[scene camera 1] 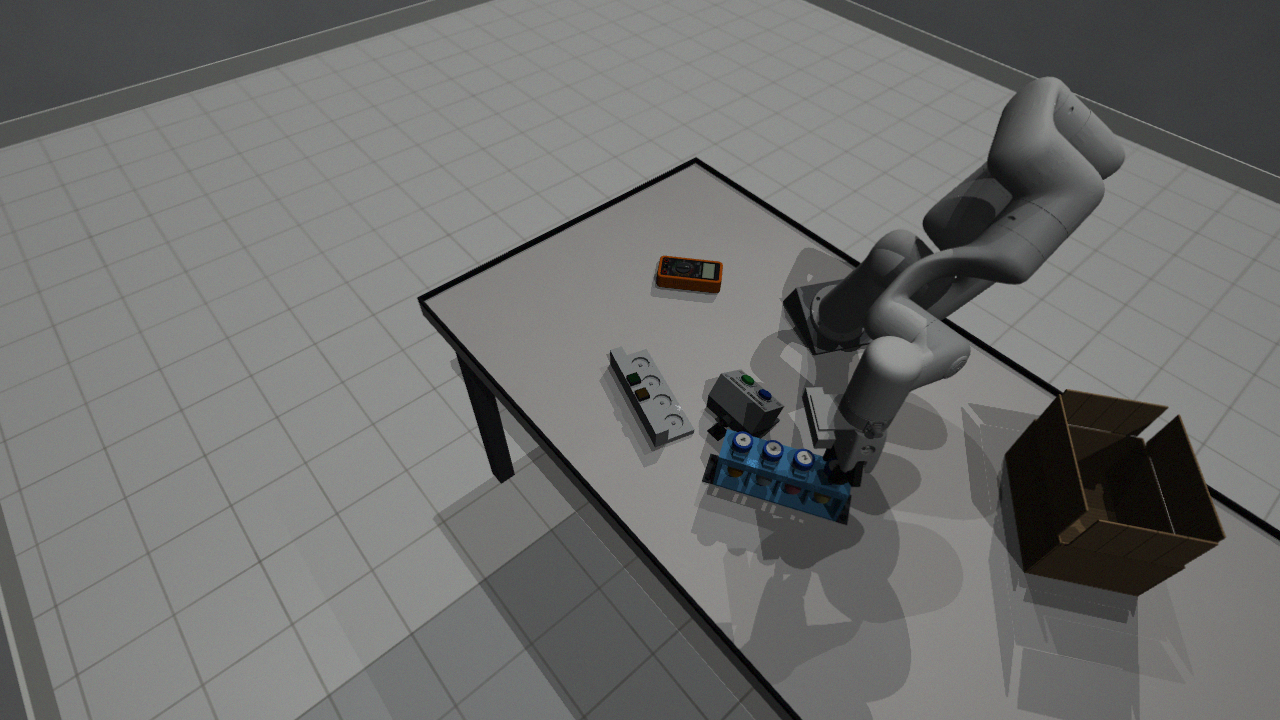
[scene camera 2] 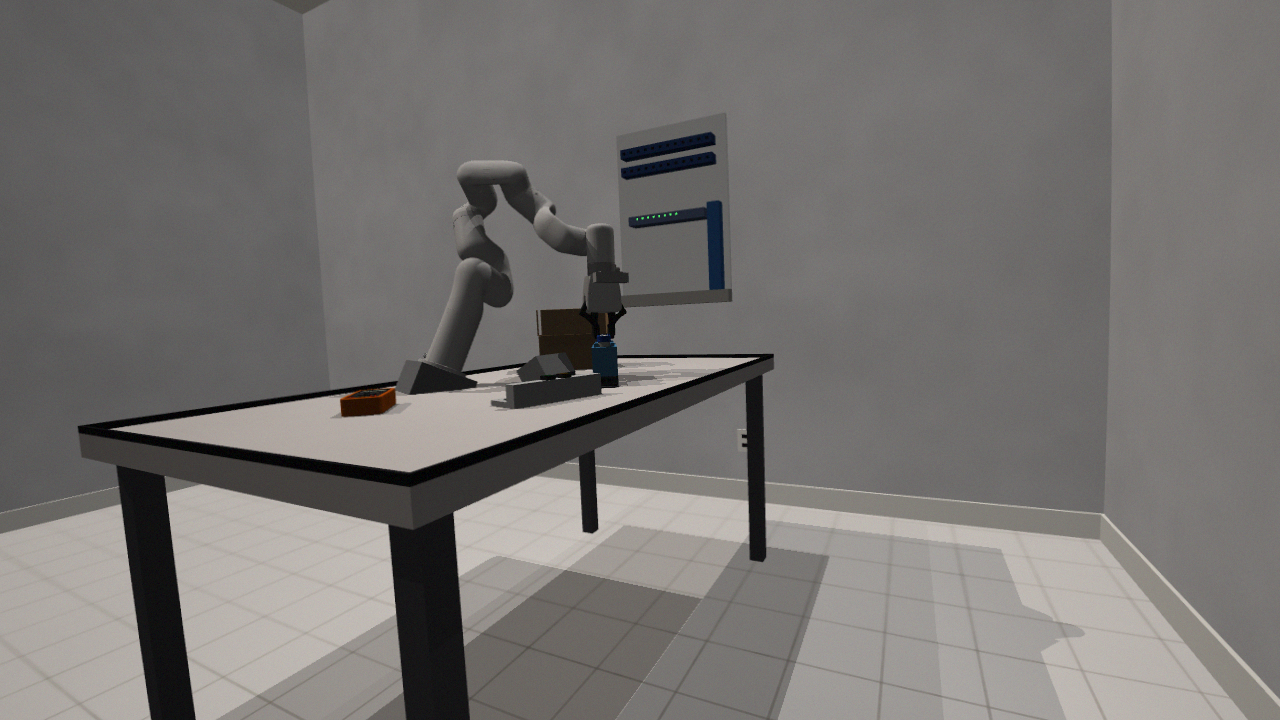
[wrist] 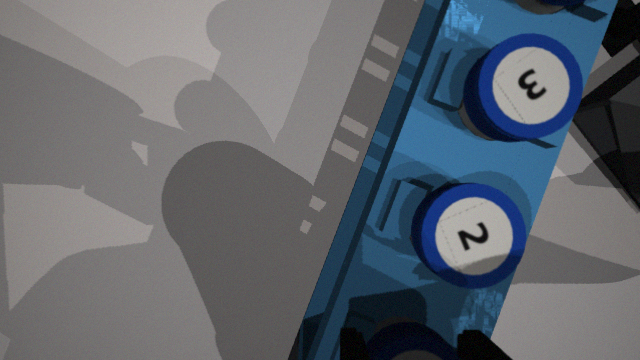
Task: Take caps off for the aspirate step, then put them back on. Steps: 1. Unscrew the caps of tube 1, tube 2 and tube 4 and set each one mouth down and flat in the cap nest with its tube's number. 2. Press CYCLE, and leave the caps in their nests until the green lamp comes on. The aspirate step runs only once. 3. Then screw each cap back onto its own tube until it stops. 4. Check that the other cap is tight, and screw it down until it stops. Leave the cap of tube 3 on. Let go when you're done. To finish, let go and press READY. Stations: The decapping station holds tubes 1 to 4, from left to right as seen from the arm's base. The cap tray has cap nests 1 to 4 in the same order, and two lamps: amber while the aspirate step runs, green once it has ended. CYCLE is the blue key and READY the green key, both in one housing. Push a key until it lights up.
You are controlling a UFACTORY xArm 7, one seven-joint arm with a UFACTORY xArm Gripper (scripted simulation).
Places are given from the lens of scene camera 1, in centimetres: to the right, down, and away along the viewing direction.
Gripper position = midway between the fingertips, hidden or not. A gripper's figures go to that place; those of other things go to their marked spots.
gripper (scene camera 1: 834, 470): 32, 18, 109
cardboard box (scene camera 1: 1055, 469): 66, 17, 105
key housing (scene camera 1: 738, 405): 18, 8, 123
